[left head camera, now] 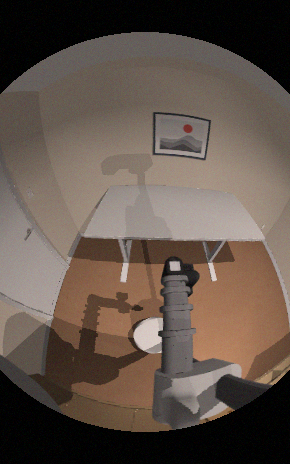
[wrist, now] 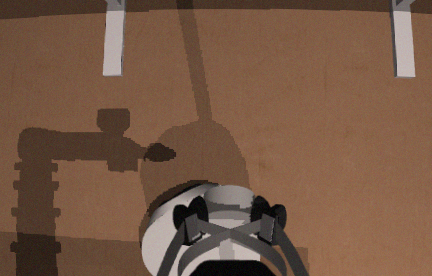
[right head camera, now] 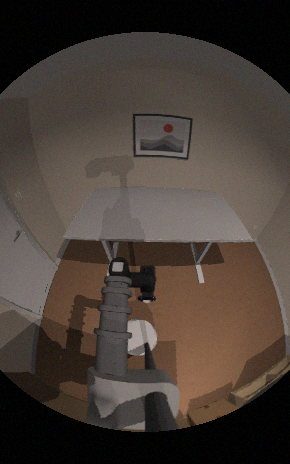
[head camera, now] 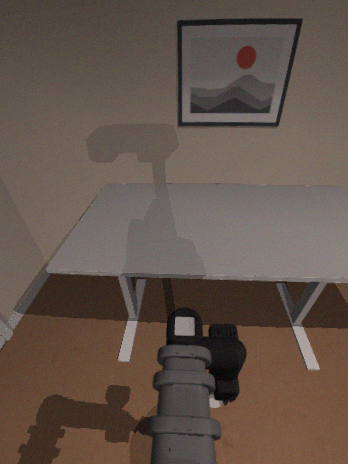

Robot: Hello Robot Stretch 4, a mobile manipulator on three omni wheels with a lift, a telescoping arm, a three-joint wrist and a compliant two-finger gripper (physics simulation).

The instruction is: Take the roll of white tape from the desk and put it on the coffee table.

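Where they show: gripper, fingertip midpoint: [wrist: 229, 211] [head camera: 213, 399]; robot's base at its link origin: [left head camera: 153, 334] [right head camera: 136, 335].
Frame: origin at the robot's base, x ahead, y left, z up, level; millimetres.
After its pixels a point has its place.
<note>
The roll of white tape [wrist: 229, 194] @(x 293, y -87, z 814 mm) is between the two dark fingertips of my gripper [wrist: 229, 211] @(x 273, y -87, z 787 mm) [right head camera: 146, 299] @(x 273, y -87, z 787 mm) in the wrist view, and the fingers are shut on it. A small white part of the roll also shows below the wrist in the head camera view [head camera: 215, 402] @(x 262, y -90, z 796 mm). The gripper hangs in front of the desk [head camera: 280, 225] @(x 928, y -452, z 924 mm) [left head camera: 200, 210] @(x 923, y -368, z 924 mm) [right head camera: 185, 215] @(x 865, y -402, z 924 mm), clear of its front edge. The desk's white top bears my shadow. I cannot make out the coffee table for certain in these views.
A round white disc [left head camera: 148, 335] @(x -4, y 54, z 187 mm) [right head camera: 142, 337] @(x -3, y -62, z 187 mm) [wrist: 162, 245] @(x 16, y 130, z 187 mm) is low beneath the arm. The desk's white feet [wrist: 113, 45] [wrist: 403, 45] stand on the brown floor. Light wooden pieces [right head camera: 255, 387] show at the lower right. A white door [left head camera: 20, 250] @(x 459, y 1324, z 845 mm) is at the left.
</note>
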